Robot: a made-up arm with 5 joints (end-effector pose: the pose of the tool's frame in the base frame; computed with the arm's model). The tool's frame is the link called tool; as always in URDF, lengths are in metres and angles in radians. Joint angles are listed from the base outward.
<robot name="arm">
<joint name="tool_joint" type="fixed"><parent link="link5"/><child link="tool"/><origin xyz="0 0 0" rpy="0 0 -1.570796"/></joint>
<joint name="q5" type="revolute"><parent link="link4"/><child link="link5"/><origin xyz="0.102 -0.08 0" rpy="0 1.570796 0"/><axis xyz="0 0 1"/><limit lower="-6.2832" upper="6.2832" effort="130" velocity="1.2"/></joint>
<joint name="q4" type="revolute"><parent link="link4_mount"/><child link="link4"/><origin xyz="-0.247 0.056 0" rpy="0 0 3.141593"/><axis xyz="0 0 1"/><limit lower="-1.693" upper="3.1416" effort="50" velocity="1.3"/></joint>
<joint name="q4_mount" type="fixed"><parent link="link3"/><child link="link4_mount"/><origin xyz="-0.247 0.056 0" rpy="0 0 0"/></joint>
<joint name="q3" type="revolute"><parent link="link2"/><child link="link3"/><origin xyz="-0.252 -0.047 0" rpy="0 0 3.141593"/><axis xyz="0 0 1"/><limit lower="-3.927" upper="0.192" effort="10" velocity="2.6"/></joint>
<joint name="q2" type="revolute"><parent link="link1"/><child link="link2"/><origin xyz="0 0 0" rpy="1.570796 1.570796 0"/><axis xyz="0 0 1"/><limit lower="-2.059" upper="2.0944" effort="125" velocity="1"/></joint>
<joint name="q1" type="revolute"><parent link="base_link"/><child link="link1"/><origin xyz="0 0 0.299" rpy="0 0 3.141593"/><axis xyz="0 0 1"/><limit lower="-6.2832" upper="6.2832" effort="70" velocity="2.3"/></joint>
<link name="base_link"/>
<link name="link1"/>
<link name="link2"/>
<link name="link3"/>
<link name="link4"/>
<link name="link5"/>
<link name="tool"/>
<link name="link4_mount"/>
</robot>
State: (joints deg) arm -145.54 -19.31 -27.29 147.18 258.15
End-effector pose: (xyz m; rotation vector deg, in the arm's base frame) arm -0.2325 -0.1595 0.2344 -77.50 31.07 -55.77
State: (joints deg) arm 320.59 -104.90 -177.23 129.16 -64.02
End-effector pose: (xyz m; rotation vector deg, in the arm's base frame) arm -0.5717 0.4698 0.1935 28.45 6.21 75.06
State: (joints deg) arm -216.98 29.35 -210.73 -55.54 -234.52
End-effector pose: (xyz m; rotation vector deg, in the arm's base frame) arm 0.0707 -0.0532 0.9754 61.80 9.53 80.50
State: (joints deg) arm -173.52 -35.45 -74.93 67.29 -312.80
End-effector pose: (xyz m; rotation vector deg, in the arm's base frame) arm -0.4415 -0.0501 0.7887 -48.55 -130.83 24.88
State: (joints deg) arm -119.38 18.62 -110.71 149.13 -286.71
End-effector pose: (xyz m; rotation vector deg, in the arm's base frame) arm -0.2809 -0.4989 0.5301 15.64 140.86 70.87
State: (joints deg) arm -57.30 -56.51 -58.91 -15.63 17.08
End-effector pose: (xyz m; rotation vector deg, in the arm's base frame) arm 0.1287 -0.2005 0.9178 49.88 -37.84 129.15
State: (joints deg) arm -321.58 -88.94 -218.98 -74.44 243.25
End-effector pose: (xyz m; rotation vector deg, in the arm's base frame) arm -0.3597 -0.2853 -0.1052 35.26 160.18 25.13
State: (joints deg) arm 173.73 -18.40 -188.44 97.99 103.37
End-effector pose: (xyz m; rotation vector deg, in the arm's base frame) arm 0.2855 -0.0314 1.0518 -64.81 -45.68 83.09
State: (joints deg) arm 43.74 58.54 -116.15 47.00 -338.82
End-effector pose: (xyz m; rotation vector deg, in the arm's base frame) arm 0.5881 0.5628 0.1349 -170.42 -33.99 -13.62
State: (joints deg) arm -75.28 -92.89 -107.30 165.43 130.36
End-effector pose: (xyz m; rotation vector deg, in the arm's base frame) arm -0.1031 0.3925 0.7200 35.09 154.20 -43.89
